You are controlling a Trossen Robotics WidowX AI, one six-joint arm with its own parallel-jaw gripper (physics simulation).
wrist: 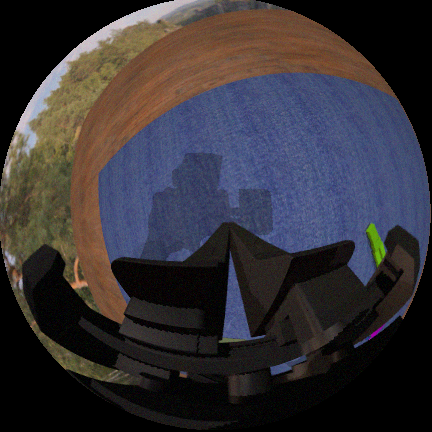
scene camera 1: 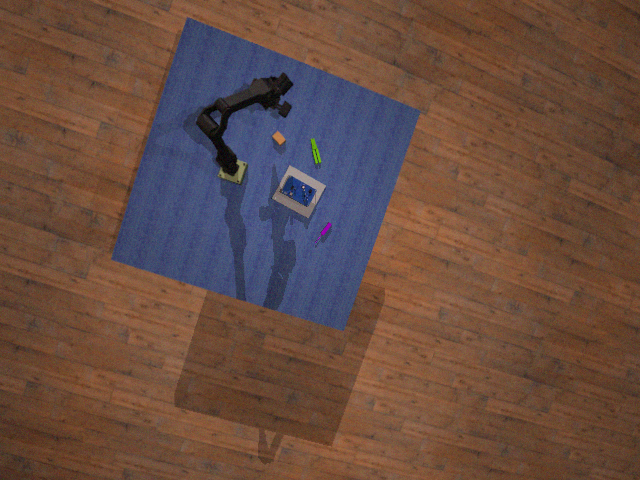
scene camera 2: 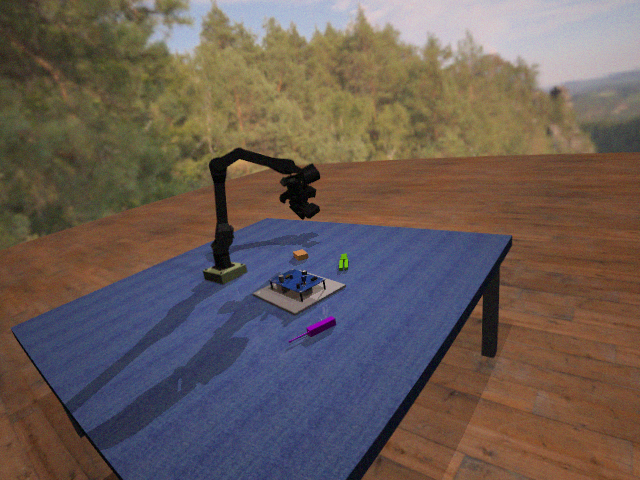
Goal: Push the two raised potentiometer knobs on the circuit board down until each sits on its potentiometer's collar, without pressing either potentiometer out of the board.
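Frame: origin at the arm's base, x left, y ahead, z down, level; millimetres.
Seen in the pictures: gripper, fingertip midpoint: (wrist: 227, 227) (scene camera 2: 303, 218); arm's base, link origin: (scene camera 1: 230, 168) (scene camera 2: 223, 266).
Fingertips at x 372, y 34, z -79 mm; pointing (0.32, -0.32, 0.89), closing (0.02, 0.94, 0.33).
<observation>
Pixels of each thing's top centre, then the offset from my fingertips to it. "pt": a spot on its surface instead. Level surfaces: height alone.
- blue circuit board, surface height: dz +73 mm
- pale grey plate, surface spot: (scene camera 2: 295, 308) (scene camera 1: 306, 213) pt dx -380, dy +415, dz +104 mm
- orange block, top centre: (scene camera 2: 300, 252) (scene camera 1: 279, 137) dx -111, dy +97, dz +92 mm
- Green pliers, top centre: (wrist: 379, 250) (scene camera 2: 343, 260) (scene camera 1: 315, 150) dx -69, dy +292, dz +100 mm
- purple screwdriver, top centre: (scene camera 2: 311, 327) (scene camera 1: 323, 233) dx -426, dy +542, dz +94 mm
The blue circuit board (scene camera 1: 292, 185) (scene camera 2: 293, 276) stands on short legs over a pale grey plate (scene camera 1: 308, 211) (scene camera 2: 295, 308). Several small dark parts stand on the board. The two potentiometer knobs are too small to tell from the other parts, and their height over their collars cannot be told. My gripper (wrist: 227, 227) is shut with nothing between its fingertips. It hangs high above the table, beyond the orange block and away from the board. The board does not show in the wrist view.
An orange block (scene camera 1: 279, 137) (scene camera 2: 300, 254) lies between board and gripper. Green pliers (scene camera 1: 315, 151) (scene camera 2: 343, 262) (wrist: 375, 244) lie beside the plate. A purple screwdriver (scene camera 1: 325, 229) (scene camera 2: 321, 326) lies on the plate's other side. The arm's base (scene camera 1: 239, 177) (scene camera 2: 233, 272) stands nearby on the blue table.
</observation>
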